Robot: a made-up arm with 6 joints.
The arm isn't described. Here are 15 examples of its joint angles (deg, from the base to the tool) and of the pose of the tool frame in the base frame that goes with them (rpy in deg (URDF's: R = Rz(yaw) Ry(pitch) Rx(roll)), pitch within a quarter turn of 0, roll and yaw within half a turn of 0; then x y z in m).
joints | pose
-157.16 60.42 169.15 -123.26 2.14 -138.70 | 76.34 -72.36 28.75 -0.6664 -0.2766 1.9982
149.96 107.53 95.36 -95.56 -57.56 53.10 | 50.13 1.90 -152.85 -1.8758 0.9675 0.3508
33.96 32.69 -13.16 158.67 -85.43 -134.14 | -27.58 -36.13 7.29 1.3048 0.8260 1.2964
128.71 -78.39 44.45 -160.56 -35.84 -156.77 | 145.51 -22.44 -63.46 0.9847 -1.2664 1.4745
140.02 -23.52 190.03 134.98 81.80 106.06 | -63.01 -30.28 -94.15 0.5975 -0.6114 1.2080
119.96 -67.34 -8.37 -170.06 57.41 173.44 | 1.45 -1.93 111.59 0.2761 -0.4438 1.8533
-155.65 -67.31 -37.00 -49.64 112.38 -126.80 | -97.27 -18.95 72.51 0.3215 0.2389 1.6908
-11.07 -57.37 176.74 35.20 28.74 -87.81 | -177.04 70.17 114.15 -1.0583 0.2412 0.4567
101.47 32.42 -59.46 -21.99 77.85 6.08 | -6.81 13.89 79.32 -0.1690 1.0552 0.8511
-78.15 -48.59 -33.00 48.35 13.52 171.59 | 136.27 -24.26 -67.10 0.0430 -0.1020 1.8576
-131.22 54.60 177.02 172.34 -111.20 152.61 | -145.76 53.19 60.75 -0.3298 -0.3537 1.7666
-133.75 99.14 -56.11 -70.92 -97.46 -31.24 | -82.45 -20.41 -42.66 -0.4072 -0.5890 0.0495
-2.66 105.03 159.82 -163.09 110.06 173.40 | -9.57 52.98 -29.65 1.6252 -0.1085 0.9999
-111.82 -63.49 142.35 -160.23 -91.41 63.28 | 150.41 56.72 -73.78 0.5487 1.2606 0.5847
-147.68 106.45 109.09 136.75 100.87 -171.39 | 89.04 46.32 -44.67 -1.6450 -1.1369 0.4842
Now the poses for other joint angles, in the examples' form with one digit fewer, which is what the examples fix.
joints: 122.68 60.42 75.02 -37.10 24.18 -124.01
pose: 168.2 -33.1 105.5 -1.028 1.657 1.671
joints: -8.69 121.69 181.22 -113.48 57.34 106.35
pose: 44.5 -17.2 -62.6 1.410 -0.310 0.849
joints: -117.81 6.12 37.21 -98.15 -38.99 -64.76
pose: 139.5 -28.5 -72.7 -0.365 -0.853 2.410
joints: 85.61 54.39 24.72 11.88 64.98 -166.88
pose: 154.4 -34.1 98.6 0.127 1.948 1.196
